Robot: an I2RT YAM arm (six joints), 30 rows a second.
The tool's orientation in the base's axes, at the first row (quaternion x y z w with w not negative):
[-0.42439 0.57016 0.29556 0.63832]
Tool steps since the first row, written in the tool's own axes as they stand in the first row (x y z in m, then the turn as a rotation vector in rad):
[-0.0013 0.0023 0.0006 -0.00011 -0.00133 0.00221]
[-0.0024 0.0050 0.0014 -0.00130 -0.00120 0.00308]
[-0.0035 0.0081 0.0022 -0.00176 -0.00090 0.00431]
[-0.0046 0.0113 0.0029 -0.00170 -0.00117 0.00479]
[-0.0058 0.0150 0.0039 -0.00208 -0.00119 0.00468]
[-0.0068 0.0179 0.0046 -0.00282 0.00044 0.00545]
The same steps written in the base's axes. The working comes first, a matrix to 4 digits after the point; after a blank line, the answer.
The tool's axes in the first row as the columns of a matrix, in the base's axes (used below as rounded here):
[0.1751 -0.8613 0.4770]
[-0.1066 0.4651 0.8788]
[-0.9788 -0.2048 -0.0104]

[-0.0019 0.0017 0.0008 0.00218 0.00134 0.00036]
[-0.0041 0.0038 0.0013 0.00228 0.00229 0.00149]
[-0.0065 0.0061 0.0017 0.00252 0.00356 0.00186]
[-0.0092 0.0083 0.0022 0.00299 0.00385 0.00185]
[-0.0121 0.0110 0.0026 0.00289 0.00378 0.00223]
[-0.0144 0.0131 0.0029 0.00173 0.00529 0.00261]

